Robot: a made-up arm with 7 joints.
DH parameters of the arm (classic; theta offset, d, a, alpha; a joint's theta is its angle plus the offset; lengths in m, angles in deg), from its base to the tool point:
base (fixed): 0 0.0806 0 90
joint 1: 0 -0.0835 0.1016 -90
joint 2: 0 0.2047 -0.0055 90
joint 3: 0 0.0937 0.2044 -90
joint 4: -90 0.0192 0.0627 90
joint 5: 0 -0.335 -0.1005 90
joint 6: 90 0.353 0.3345 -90
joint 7: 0 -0.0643 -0.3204 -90
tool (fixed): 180 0.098 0 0
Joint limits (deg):
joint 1: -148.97..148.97
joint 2: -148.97..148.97
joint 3: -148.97..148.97
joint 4: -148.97..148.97
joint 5: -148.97..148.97
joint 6: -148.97..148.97
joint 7: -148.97..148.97
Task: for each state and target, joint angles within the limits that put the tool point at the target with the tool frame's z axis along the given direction. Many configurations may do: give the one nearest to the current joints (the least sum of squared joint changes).
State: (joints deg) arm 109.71 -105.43 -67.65 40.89 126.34 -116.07 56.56
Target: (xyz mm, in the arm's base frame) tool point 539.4 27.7 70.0 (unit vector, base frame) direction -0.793 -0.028 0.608
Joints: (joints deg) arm 109.54 -125.27 -64.07 34.72 93.81 -146.40 11.70
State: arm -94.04 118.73 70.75 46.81 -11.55 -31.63 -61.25
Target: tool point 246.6 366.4 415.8 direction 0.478 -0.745 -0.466
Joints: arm -52.54 127.85 40.05 42.91 28.42 3.88 -33.84
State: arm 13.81 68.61 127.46 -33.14 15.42 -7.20 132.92
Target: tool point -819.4 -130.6 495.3 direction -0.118 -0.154 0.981
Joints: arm 51.69 67.45 148.97 -64.29 -30.33 28.36 122.38
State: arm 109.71 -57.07 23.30 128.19 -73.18 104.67 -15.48
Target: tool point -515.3 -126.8 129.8 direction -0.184 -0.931 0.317
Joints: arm 121.53 -86.26 -15.01 103.16 -107.12 99.61 -31.30
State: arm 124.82 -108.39 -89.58 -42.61 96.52 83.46 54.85
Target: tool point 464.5 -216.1 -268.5 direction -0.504 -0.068 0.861
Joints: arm 141.75 -78.93 -88.75 -23.86 121.32 92.07 45.06
